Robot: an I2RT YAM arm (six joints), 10 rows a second.
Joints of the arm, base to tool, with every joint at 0 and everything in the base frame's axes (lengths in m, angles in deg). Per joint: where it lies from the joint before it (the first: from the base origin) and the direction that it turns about. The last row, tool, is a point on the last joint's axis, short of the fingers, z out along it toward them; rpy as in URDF.
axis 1: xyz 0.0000 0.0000 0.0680 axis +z
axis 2: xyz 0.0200 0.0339 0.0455 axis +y
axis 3: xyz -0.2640 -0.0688 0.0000 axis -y
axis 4: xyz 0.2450 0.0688 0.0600 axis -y
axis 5: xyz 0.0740 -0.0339 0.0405 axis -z
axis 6: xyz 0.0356 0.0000 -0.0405 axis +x
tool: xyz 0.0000 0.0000 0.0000 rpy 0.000 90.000 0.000
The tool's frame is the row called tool.
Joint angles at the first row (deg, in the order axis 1, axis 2, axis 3, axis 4, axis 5, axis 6):
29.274, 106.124, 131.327, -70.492, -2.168, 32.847
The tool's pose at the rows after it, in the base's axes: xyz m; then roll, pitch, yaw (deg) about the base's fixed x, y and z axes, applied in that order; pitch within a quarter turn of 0, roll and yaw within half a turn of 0:
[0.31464 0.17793 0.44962 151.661 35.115 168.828]
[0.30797 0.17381 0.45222 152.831 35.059 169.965]
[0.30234 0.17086 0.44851 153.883 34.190 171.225]
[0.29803 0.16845 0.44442 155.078 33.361 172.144]
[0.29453 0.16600 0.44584 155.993 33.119 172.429]
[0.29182 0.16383 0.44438 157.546 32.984 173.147]
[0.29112 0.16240 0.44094 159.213 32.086 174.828]
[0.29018 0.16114 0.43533 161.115 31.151 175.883]
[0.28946 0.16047 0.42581 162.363 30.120 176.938]
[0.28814 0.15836 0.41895 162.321 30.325 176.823]
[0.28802 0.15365 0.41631 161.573 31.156 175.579]
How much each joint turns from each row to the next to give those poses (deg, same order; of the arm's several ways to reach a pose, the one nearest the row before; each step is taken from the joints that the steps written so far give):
0.031, -0.493, 0.154, -1.441, 0.310, -0.755
-0.037, -1.148, -0.518, -1.313, 0.160, -0.845
-0.006, -1.775, -2.964, -0.049, -0.355, -0.583
0.005, -1.357, -2.454, -0.179, 0.047, -0.373
-0.021, -0.401, 0.144, -1.203, 0.481, -0.154
-0.011, -0.623, -0.883, -0.633, 0.821, -0.525
-0.166, -0.056, -0.527, -1.087, -0.095, -1.137
-0.046, -0.421, -1.568, -0.535, 0.601, -0.580
-0.039, -1.076, -3.507, 0.982, 0.022, -0.575
-0.210, -1.707, -3.918, 2.404, -0.002, -0.140
-0.715, -1.475, -2.683, 2.255, 0.003, 0.178

